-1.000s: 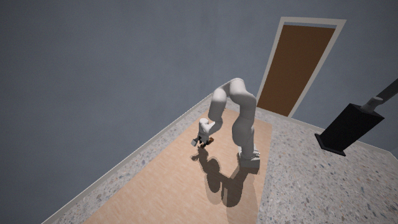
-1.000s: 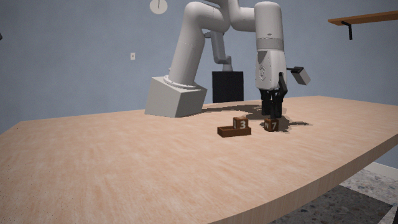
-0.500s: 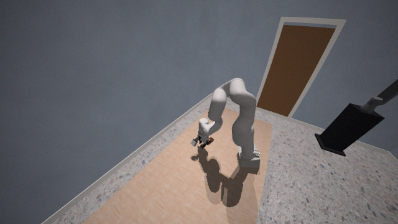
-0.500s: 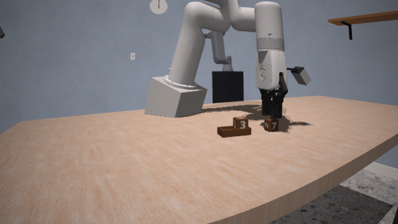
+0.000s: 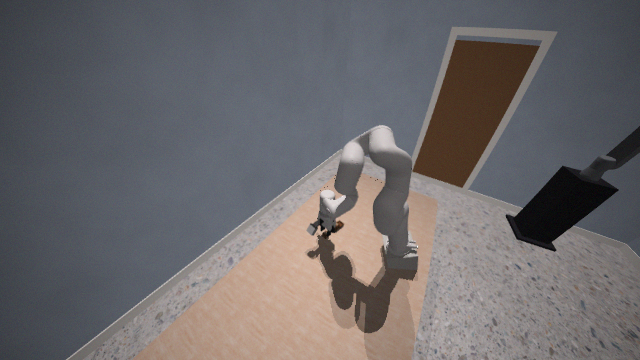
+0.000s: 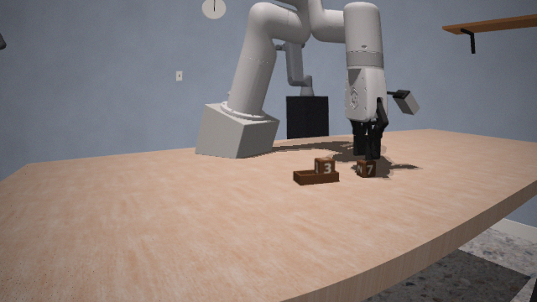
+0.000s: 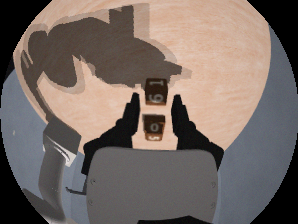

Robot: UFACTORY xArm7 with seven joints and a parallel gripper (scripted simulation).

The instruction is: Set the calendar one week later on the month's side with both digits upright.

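The cube is 40 mm below my hand. The rest, counted from my hand: brown wooden tray: 100 mm to the right, 50 mm below, 40 mm behind.
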